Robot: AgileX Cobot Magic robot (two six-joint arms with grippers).
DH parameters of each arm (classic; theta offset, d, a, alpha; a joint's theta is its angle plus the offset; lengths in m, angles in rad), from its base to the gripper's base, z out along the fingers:
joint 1: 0 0.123 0 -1.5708
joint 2: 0.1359 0 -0.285 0
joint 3: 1.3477 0 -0.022 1.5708
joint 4: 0 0.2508 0 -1.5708
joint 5: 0 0 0.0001 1.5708
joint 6: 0 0.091 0 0
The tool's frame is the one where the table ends.
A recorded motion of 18 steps. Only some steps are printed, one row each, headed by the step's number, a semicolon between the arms.
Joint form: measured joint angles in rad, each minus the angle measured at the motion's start. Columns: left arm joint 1, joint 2, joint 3, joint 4, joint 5, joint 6; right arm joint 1, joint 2, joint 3, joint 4, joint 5, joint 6.
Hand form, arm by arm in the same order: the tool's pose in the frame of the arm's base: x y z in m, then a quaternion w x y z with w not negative. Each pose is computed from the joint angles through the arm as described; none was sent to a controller.
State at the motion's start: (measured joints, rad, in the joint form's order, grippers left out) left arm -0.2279 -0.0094 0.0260 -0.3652 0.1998 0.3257; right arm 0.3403 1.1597 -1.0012 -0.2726 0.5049 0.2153
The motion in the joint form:
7: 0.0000 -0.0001 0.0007 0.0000 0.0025 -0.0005; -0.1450 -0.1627 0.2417 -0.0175 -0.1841 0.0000
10: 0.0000 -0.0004 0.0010 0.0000 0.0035 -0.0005; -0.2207 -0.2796 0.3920 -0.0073 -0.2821 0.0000
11: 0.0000 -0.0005 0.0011 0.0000 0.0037 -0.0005; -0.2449 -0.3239 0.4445 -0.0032 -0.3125 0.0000
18: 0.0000 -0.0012 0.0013 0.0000 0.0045 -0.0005; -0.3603 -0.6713 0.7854 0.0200 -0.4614 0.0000
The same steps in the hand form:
7: 0.0531 -0.0191 0.1875 0.65413 0.09638 0.74166 -0.11297; 0.2092 0.0330 0.3251 0.52874 -0.08469 0.84454 -0.00281
10: 0.0531 -0.0191 0.1874 0.65377 0.09654 0.74195 -0.11304; 0.1835 0.0164 0.3058 0.55359 -0.05702 0.83080 -0.00840
11: 0.0531 -0.0191 0.1873 0.65369 0.09657 0.74201 -0.11305; 0.1738 0.0118 0.2986 0.56212 -0.04780 0.82561 -0.01038
18: 0.0530 -0.0191 0.1872 0.65358 0.09669 0.74208 -0.11313; 0.1079 -0.0032 0.2444 0.62188 -0.00330 0.78279 -0.02201

